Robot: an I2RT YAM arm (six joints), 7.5 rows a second.
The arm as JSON. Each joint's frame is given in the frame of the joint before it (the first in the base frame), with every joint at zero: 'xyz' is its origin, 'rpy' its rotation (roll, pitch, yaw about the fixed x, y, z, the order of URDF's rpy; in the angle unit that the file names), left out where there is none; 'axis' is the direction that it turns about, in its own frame. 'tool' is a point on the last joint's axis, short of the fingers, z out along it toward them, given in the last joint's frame.
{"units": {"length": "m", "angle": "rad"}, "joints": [
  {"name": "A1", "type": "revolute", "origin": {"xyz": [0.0, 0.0, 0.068]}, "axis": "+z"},
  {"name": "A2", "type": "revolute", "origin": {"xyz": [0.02, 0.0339, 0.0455]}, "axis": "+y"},
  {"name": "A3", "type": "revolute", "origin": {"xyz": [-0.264, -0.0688, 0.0]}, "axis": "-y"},
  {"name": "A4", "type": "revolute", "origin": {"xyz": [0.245, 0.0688, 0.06]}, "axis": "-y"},
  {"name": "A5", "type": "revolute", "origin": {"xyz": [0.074, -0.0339, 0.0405]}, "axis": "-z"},
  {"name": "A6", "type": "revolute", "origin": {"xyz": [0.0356, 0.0, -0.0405]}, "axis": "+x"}
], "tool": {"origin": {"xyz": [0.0, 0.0, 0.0], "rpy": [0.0, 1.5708, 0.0]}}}
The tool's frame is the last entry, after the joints.
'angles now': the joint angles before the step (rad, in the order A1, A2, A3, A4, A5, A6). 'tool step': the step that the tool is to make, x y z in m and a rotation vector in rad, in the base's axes. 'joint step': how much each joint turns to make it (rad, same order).
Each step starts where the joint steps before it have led.
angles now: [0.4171, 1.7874, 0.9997, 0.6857, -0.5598, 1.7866]
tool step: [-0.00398, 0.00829, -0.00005, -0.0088, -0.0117, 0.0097]
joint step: [0.0245, 0.0000, -0.0001, 0.0001, 0.0160, -0.0133]
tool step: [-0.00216, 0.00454, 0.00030, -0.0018, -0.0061, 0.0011]
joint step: [0.0137, 0.0000, 0.0001, 0.0029, 0.0130, -0.0035]
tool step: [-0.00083, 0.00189, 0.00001, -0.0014, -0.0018, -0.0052]
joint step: [0.0061, 0.0000, -0.0001, 0.0005, 0.0114, -0.0011]
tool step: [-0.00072, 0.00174, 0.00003, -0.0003, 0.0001, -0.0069]
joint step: [0.0057, 0.0000, 0.0001, 0.0003, 0.0126, 0.0012]
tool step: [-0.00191, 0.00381, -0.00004, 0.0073, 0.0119, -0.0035]
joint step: [0.0119, 0.0000, 0.0000, 0.0001, 0.0141, 0.0152]
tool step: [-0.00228, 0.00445, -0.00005, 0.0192, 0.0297, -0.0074]
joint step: [0.0140, 0.0000, -0.0001, 0.0000, 0.0183, 0.0370]
